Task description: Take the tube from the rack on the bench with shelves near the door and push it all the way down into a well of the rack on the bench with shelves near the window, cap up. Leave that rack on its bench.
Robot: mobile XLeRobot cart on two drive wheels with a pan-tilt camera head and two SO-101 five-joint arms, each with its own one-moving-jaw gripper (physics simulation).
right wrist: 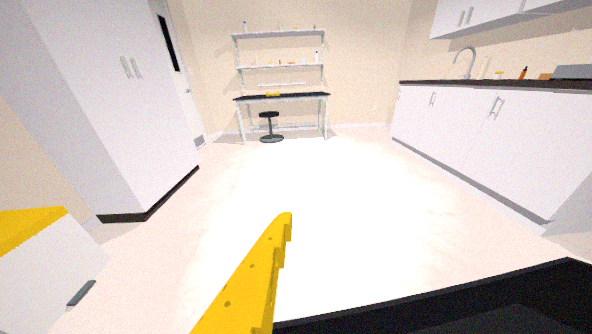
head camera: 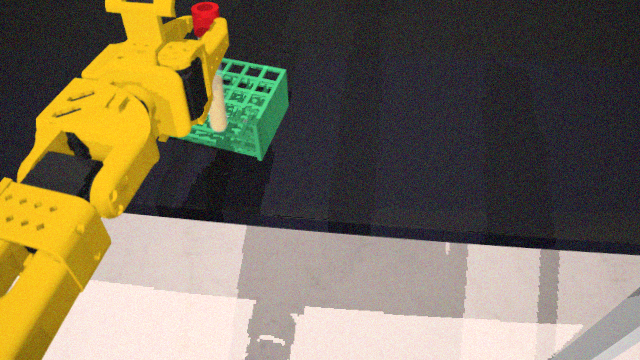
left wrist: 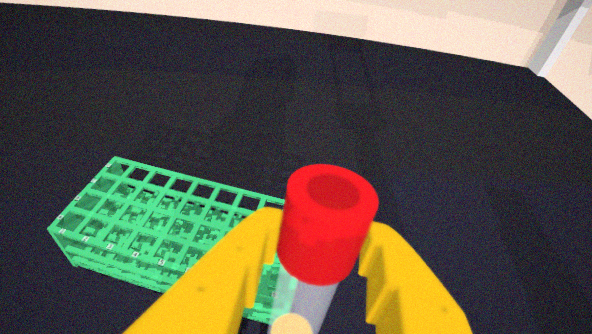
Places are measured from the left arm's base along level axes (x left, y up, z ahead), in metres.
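Pixels of known places: left end effector, tool point: [head camera: 192, 22] [left wrist: 279, 230]; right end effector, tool point: [right wrist: 291, 222].
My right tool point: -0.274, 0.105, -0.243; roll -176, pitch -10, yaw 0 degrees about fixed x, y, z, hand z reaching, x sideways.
Observation:
Behind a point stands the place of what it marks, as x, y, z.
My left gripper [head camera: 205, 24] @(-0.076, 0.204, 0.351) [left wrist: 326, 225] @(-0.076, 0.204, 0.351) is shut on the tube, its jaws on both sides of the red cap. The tube [head camera: 218, 107] @(-0.086, 0.134, 0.335) [left wrist: 315, 300] @(-0.086, 0.187, 0.342) hangs cap up, a little tilted, with a clear body and a cream lower end. The green rack [head camera: 274, 115] @(-0.116, 0.014, 0.446) [left wrist: 60, 242] @(0.083, 0.027, 0.461) stands on the dark bench. In the head view the tube's lower end overlaps the rack's near part; the arm hides the rack's left part. Whether the tip is over a well cannot be told. My right gripper [right wrist: 285, 224] is open, one notched jaw showing, away from the rack.
The dark bench [head camera: 400, 150] @(-0.257, -0.013, 0.416) [left wrist: 150, 100] @(0.080, -0.013, 0.738) ends at a near edge in the head view. In the right wrist view a far bench [right wrist: 305, 94] @(0.213, -0.013, -2.892) with shelves holds a yellow rack [right wrist: 273, 94] @(-0.286, -0.005, -2.971), with a stool [right wrist: 270, 115] @(-0.369, -0.309, -2.983) before it. Cabinets [right wrist: 100, 100] @(-1.358, 0.136, -1.374) stand left, a counter [right wrist: 450, 120] @(1.371, -0.212, -1.516) right.

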